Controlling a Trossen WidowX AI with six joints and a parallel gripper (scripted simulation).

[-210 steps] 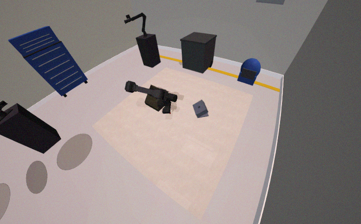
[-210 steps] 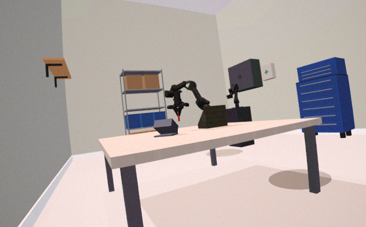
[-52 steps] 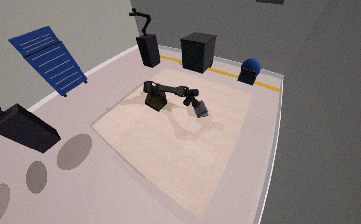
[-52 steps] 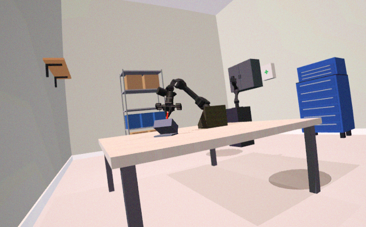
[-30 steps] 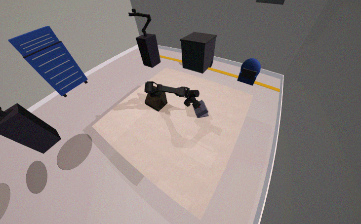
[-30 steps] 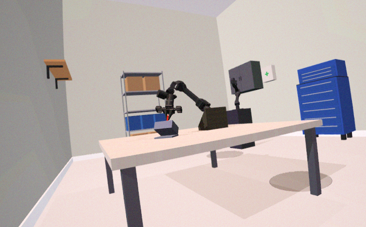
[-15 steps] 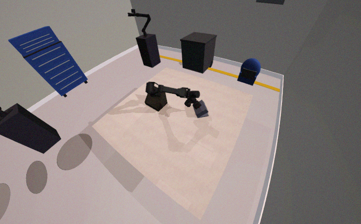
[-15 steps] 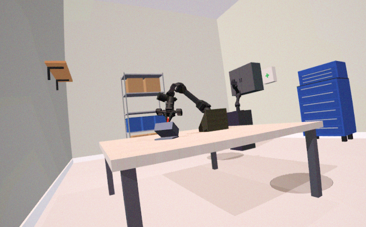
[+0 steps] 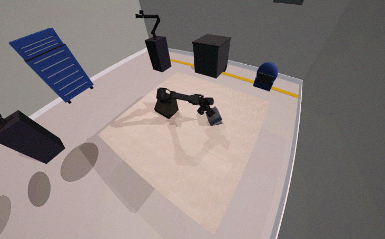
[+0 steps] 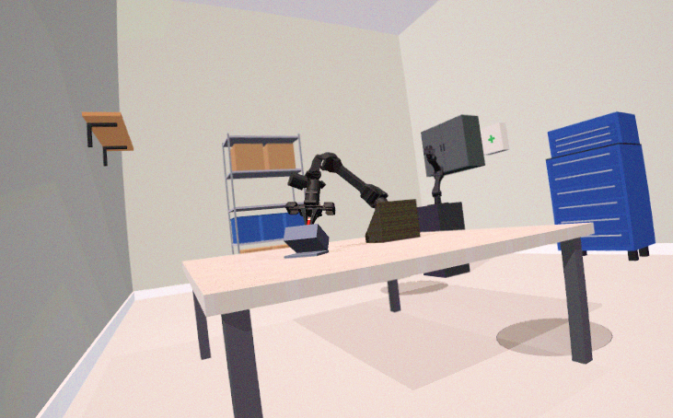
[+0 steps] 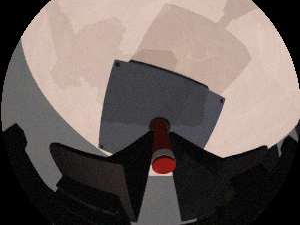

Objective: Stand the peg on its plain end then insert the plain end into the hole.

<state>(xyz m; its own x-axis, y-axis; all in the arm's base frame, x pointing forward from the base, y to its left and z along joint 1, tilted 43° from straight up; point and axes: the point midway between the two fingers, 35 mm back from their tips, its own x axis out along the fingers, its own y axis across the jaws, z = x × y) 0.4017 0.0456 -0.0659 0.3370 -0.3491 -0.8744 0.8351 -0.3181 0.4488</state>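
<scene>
Now: the red peg 10 mm behind my gripper tip, 10 mm to the right of it and 10 mm above it. Round my gripper tip: sloped panel: 20 mm ahead, 20 mm to the left, 40 mm below.
</scene>
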